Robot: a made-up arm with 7 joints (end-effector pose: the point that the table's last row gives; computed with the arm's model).
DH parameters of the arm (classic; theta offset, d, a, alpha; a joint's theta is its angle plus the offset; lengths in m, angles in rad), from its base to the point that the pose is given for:
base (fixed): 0 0 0 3.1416
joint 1: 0 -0.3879 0 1.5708
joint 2: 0 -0.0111 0 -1.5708
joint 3: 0 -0.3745 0 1.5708
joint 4: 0 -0.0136 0 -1.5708
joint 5: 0 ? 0 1.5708
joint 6: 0 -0.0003 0 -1.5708
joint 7: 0 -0.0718 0 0
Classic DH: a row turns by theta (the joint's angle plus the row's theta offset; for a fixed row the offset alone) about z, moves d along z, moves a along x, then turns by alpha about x.
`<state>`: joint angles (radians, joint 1 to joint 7).
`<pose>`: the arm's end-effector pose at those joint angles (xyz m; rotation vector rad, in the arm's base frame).
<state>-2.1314 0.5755 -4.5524 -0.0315 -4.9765 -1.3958 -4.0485</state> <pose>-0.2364 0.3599 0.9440 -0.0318 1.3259 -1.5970</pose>
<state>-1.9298 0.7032 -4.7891 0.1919 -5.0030 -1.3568 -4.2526</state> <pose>-0.1281 0.4831 0.8869 -0.4683 1.3842 -2.0612</pose>
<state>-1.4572 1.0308 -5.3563 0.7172 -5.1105 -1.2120 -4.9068</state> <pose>0.2163 0.6178 0.5831 1.2755 -0.7377 1.7440</pose>
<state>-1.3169 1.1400 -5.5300 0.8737 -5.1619 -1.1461 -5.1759</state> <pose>0.3043 0.5913 0.4550 1.2790 -0.4002 1.1594</pose>
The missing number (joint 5, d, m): -0.3146
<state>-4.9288 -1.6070 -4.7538 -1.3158 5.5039 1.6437 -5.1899</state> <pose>0.1623 0.5503 0.3943 0.6904 2.3543 -0.7307</pose>
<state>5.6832 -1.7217 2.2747 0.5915 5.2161 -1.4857 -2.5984</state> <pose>-0.4760 -0.4181 0.1349 1.2410 -0.0996 1.7668</pose>
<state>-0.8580 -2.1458 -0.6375 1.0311 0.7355 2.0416 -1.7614</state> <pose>-0.4279 -0.3394 0.3353 -1.2356 -2.0846 0.5721</pose>
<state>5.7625 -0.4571 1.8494 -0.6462 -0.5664 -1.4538 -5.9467</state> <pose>-0.3329 0.0814 0.9302 1.0568 -0.9039 2.3620</pose>
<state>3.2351 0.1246 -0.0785 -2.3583 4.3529 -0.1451 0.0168</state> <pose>0.2613 0.0315 0.5249 0.9709 -0.5295 -1.6932</pose>
